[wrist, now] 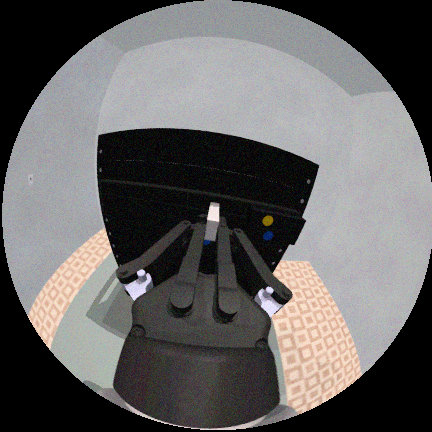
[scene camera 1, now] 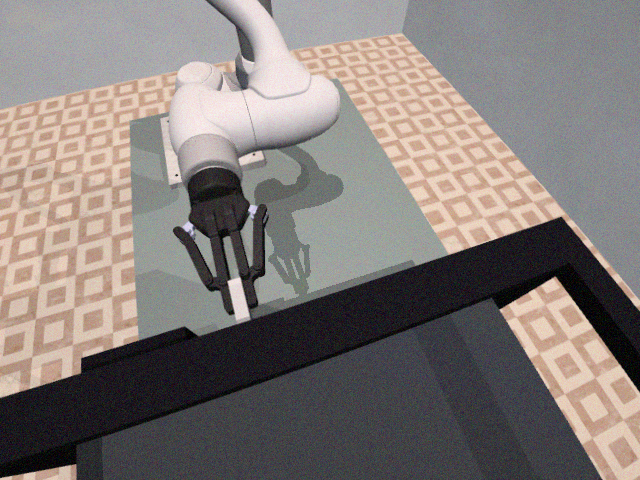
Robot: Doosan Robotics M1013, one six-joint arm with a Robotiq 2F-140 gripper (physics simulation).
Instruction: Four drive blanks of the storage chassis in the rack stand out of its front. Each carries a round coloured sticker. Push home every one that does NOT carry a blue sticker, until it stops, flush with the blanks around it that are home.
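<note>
My gripper is shut on a white bar, which points at the black front of the storage chassis. In the wrist view, a blank with a yellow sticker sits at the right of the front, directly above a blank with a blue sticker. Another blue sticker shows partly behind the bar and fingers. A fourth sticker does not show. In scene camera 1, a dark block stands out of the front at left; its sticker is hidden. Whether the bar touches a blank cannot be told.
The rack's black front beam crosses scene camera 1 and hides the chassis front. The dark grey chassis top lies behind it. A green-grey mat lies under the arm on the patterned floor. Grey walls stand around.
</note>
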